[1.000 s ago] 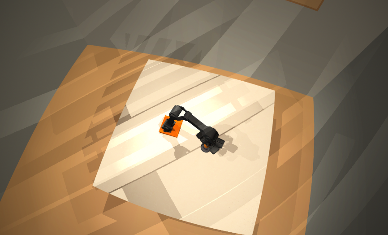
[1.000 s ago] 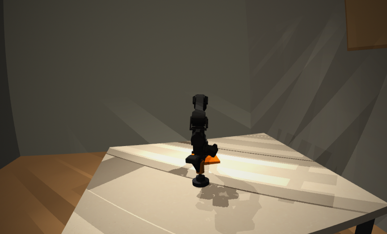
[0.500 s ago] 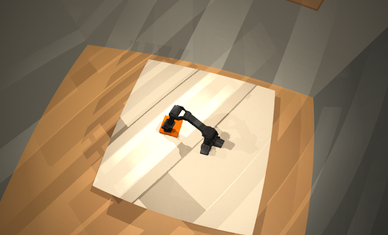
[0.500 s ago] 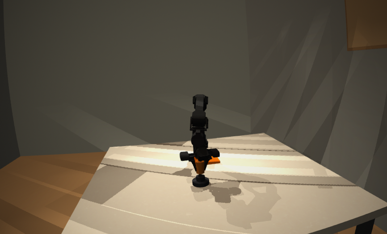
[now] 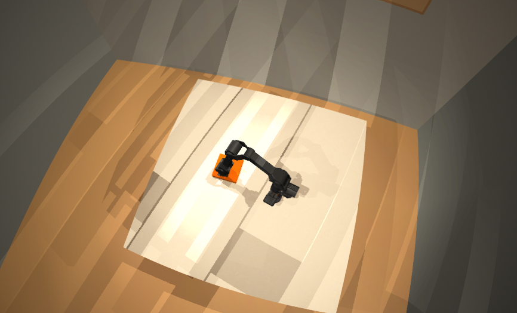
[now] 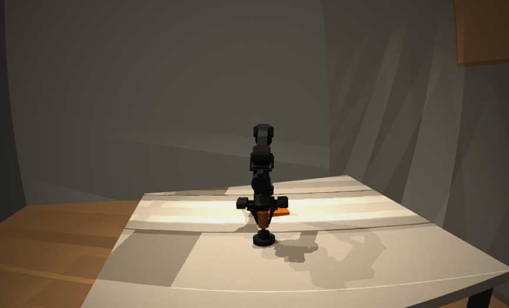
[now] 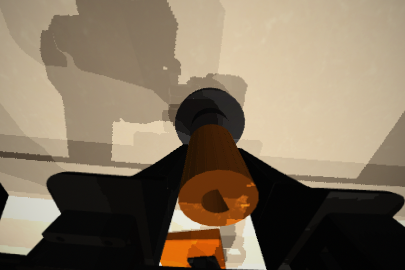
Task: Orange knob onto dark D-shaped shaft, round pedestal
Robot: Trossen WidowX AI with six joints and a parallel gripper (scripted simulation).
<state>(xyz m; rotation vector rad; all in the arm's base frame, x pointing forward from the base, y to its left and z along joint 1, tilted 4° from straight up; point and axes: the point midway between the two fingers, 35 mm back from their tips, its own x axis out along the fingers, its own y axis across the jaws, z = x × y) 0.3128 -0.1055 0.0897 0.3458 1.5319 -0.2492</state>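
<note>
Now: gripper tip 2 cm below the orange knob. From my gripper tip the other things lie so: dark round pedestal: 4 cm below.
</note>
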